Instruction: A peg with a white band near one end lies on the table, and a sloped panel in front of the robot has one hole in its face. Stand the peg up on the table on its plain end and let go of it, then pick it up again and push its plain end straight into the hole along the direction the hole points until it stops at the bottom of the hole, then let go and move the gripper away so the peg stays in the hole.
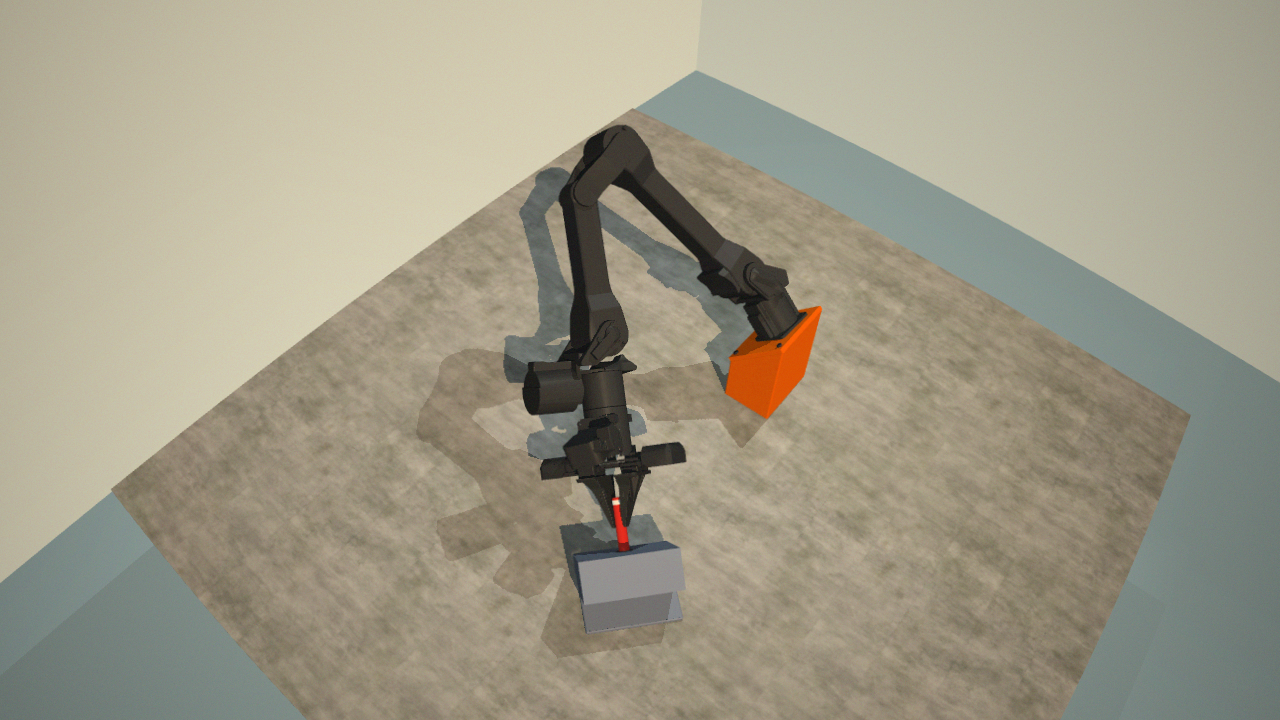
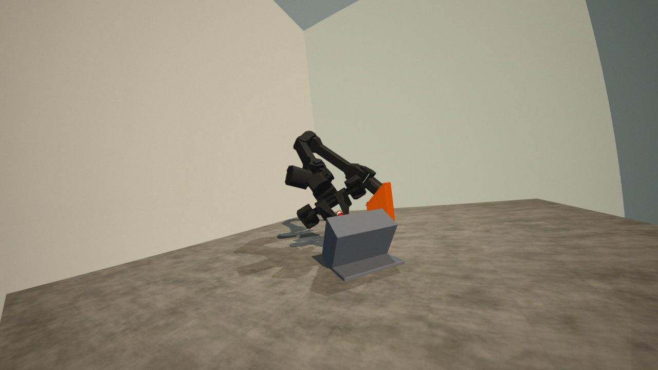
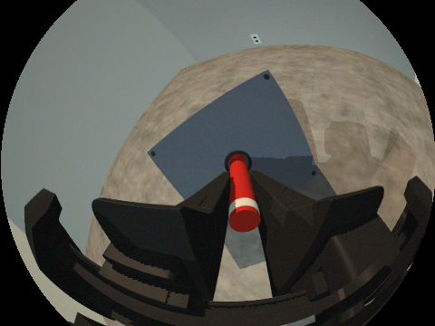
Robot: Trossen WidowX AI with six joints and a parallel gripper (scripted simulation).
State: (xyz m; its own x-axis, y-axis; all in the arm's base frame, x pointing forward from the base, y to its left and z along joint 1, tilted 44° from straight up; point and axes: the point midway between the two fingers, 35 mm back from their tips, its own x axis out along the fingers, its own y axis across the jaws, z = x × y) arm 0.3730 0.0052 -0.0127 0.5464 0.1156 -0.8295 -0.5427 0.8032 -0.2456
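My gripper tip is now 40 mm to the right of the grey sloped panel, 40 mm above it and 30 mm short of it. Round my gripper tip: grey foot plate 80 mm below, 60 mm to the left, 40 mm ahead; then red peg 10 mm to the right, 10 mm behind, 10 mm above.
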